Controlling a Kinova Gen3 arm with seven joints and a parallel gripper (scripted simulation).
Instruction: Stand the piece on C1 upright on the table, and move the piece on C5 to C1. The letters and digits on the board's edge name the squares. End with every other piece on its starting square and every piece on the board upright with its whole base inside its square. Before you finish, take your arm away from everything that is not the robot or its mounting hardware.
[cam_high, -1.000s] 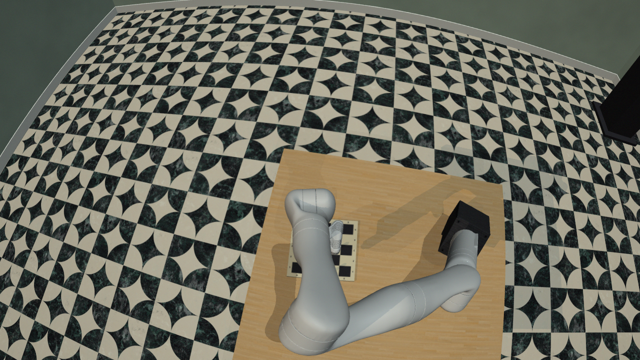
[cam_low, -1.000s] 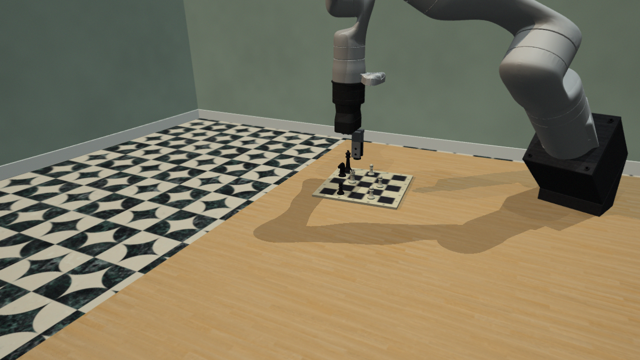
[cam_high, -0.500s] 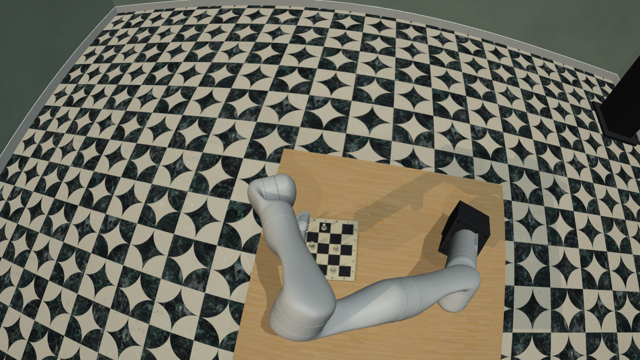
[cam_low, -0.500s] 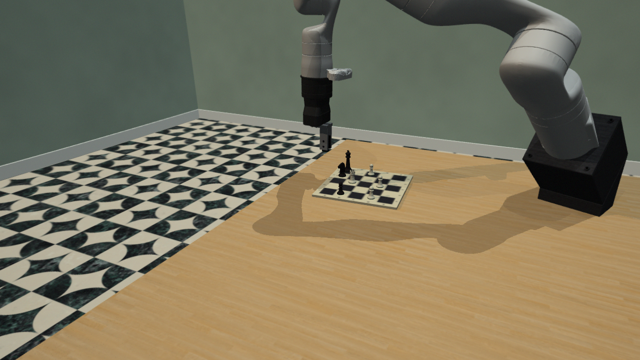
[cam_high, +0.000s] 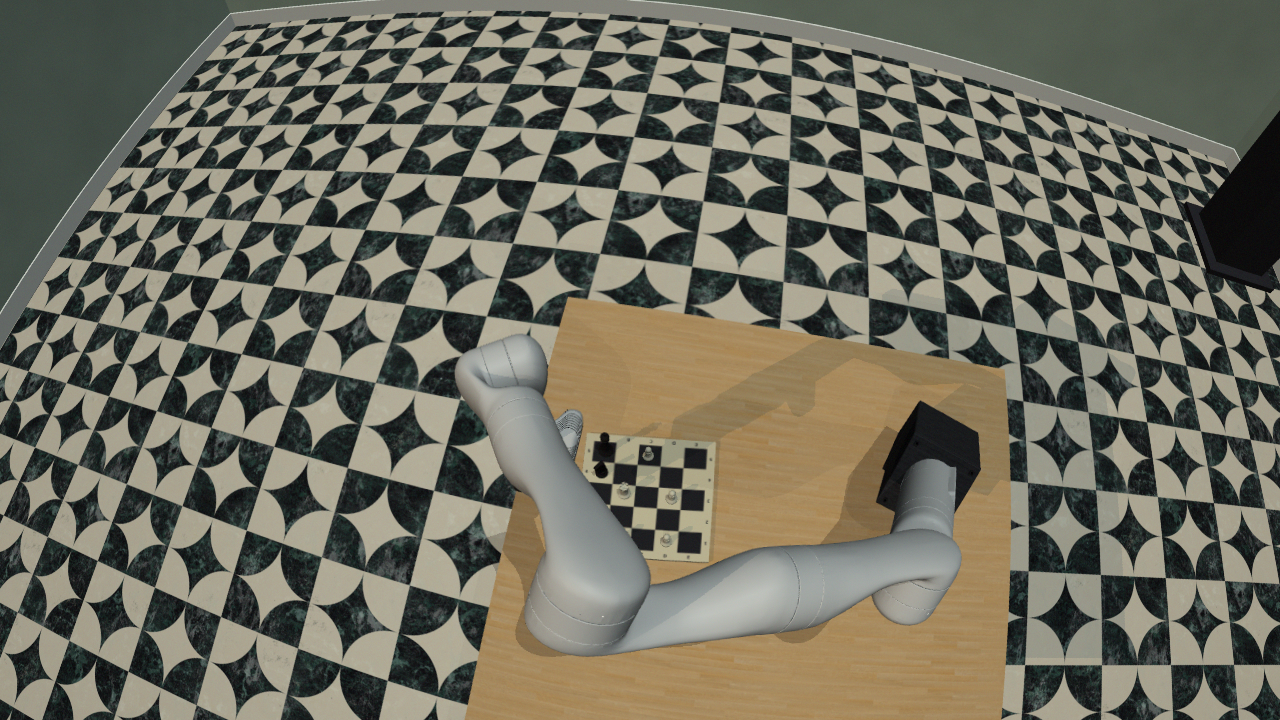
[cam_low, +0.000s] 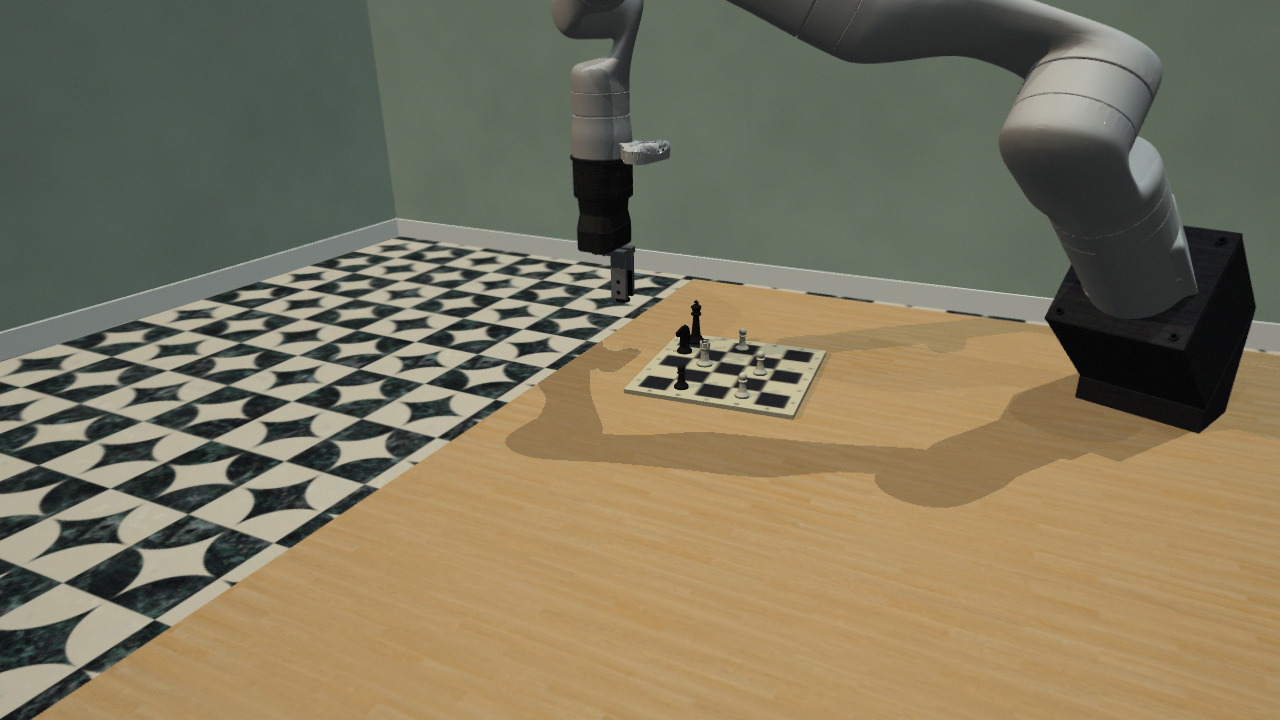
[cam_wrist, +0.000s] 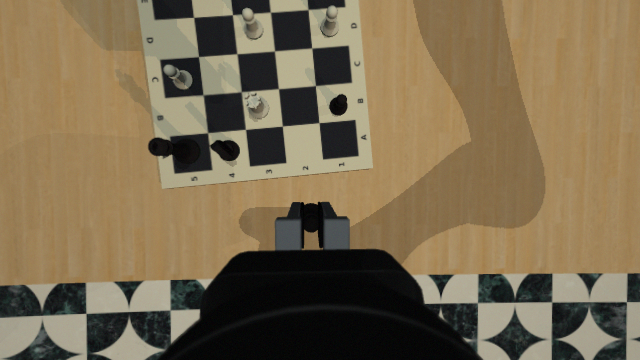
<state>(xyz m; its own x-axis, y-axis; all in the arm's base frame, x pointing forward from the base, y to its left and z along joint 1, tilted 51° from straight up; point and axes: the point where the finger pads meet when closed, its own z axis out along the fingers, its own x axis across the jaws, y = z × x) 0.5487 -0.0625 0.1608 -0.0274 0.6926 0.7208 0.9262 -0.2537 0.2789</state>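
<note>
Now: the black king 5 cm behind my hand, 13 cm to the right of it and 9 cm below it. Round my hand: black knight 5 cm behind, 8 cm to the right, 10 cm below; chessboard 13 cm behind, 6 cm to the right, 12 cm below.
</note>
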